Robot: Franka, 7 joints.
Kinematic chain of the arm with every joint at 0, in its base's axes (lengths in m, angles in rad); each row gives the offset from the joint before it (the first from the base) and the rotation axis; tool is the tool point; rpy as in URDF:
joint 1: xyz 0 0 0.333 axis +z
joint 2: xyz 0 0 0 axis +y
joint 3: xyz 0 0 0.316 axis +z
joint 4: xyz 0.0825 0 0 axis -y
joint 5: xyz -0.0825 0 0.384 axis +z
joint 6: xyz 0 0 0 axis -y
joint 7: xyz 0.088 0 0 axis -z
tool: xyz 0 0 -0.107 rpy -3.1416 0 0
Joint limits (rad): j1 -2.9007..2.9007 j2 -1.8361..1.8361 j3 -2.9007..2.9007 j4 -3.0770..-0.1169 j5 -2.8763..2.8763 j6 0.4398..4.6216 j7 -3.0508..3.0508
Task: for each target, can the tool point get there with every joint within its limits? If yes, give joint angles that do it. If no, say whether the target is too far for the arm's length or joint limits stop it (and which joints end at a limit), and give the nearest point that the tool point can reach.
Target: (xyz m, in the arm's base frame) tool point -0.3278 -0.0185 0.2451
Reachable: yes | joints 1.2329 0.9914 1.5508 -2.7871 0.0406 2.1706 2.4032
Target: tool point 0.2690 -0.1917 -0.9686
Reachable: no: too far | nearest point 0.2486 -0.1771 -0.3603 | short by 0.609 m
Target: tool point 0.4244 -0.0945 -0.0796
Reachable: yes | joints -0.3416 1.0182 0.0259 -2.0442 -1.6567 2.7337 0.9847
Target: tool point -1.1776 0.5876 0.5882
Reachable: no: too far | nearest point -0.7536 0.3760 0.4963 | short by 0.483 m
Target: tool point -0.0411 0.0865 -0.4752
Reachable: no: joint limits stop it (at a limit: joint 2) | nearest point -0.0580 0.1220 -0.3397 | short by 0.141 m
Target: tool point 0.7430 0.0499 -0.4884
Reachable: no: too far | nearest point 0.5867 0.0394 -0.2647 | short by 0.273 m
